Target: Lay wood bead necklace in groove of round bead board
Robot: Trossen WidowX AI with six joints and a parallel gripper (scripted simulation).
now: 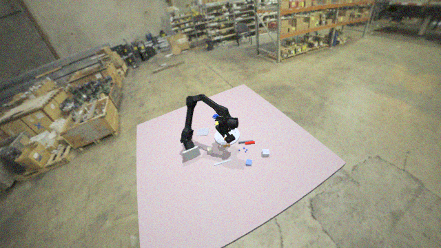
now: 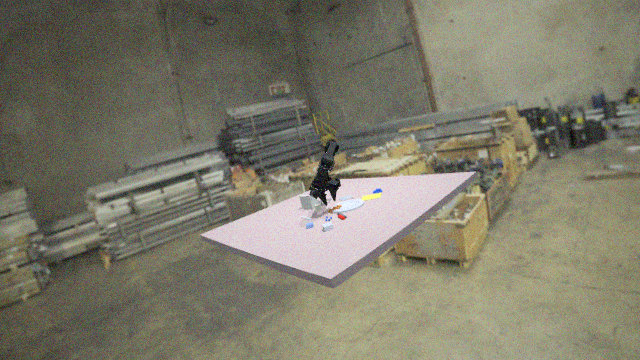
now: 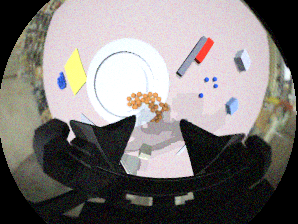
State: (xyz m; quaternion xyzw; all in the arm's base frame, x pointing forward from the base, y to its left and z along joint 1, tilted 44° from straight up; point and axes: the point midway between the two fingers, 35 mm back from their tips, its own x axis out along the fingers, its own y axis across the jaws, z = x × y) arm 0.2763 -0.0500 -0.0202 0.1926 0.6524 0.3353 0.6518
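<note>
Now: gripper tip 14 cm past the cream cube, 1 cm to the left of it and 4 cm above it. The rest, counted from my gripper tip: white stick (8 cm behind, 13 cm to the right, 5 cm below); then red-handled tool (15 cm ahead, 5 cm to the right, 5 cm below); then blue block (8 cm ahead, 21 cm to the right, 4 cm below).
</note>
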